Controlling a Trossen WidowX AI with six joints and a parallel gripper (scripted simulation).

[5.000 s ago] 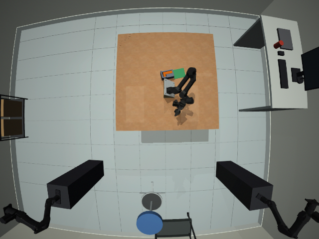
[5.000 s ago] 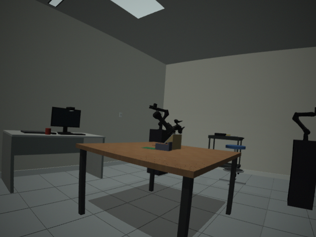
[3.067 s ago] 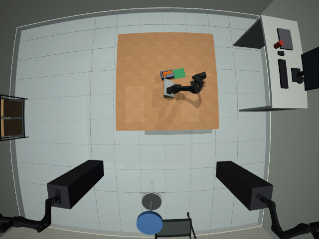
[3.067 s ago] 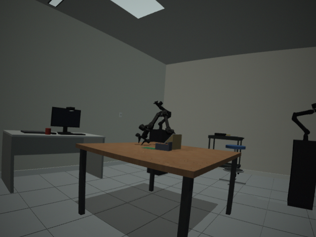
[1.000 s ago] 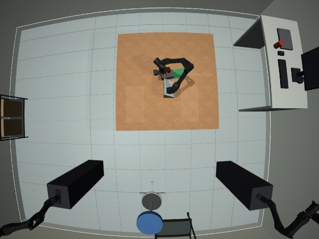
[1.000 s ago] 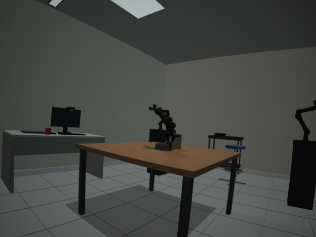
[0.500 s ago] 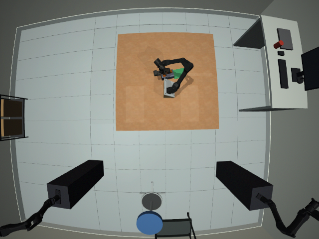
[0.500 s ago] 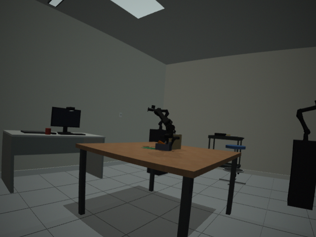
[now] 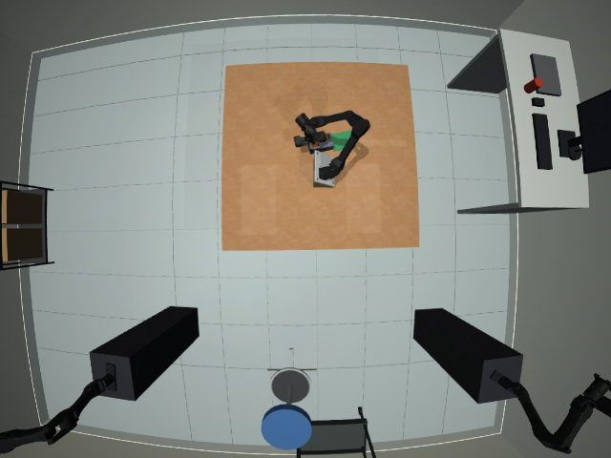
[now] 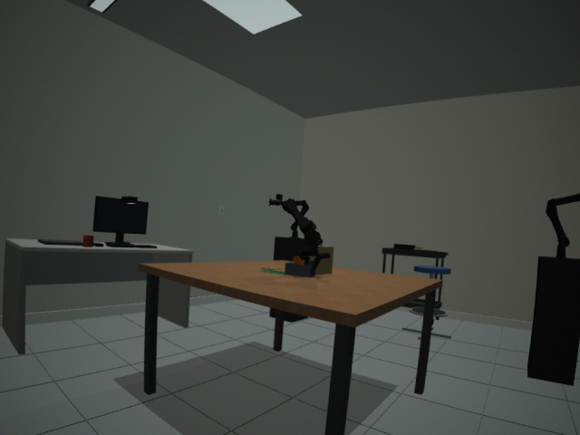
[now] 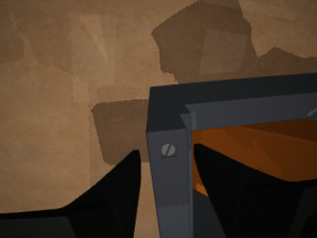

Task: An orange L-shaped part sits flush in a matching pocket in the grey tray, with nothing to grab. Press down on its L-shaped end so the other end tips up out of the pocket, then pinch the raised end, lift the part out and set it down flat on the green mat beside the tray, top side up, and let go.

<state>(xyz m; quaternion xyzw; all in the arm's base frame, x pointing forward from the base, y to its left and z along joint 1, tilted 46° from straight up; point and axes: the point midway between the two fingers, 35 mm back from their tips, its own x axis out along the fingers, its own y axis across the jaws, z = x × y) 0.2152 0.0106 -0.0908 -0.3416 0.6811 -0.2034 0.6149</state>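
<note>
The orange L-shaped part is 5 cm to the right of my gripper tip and 1 cm above it. Round my gripper tip: green mat 4 cm ahead, 22 cm to the right, 5 cm below.
</note>
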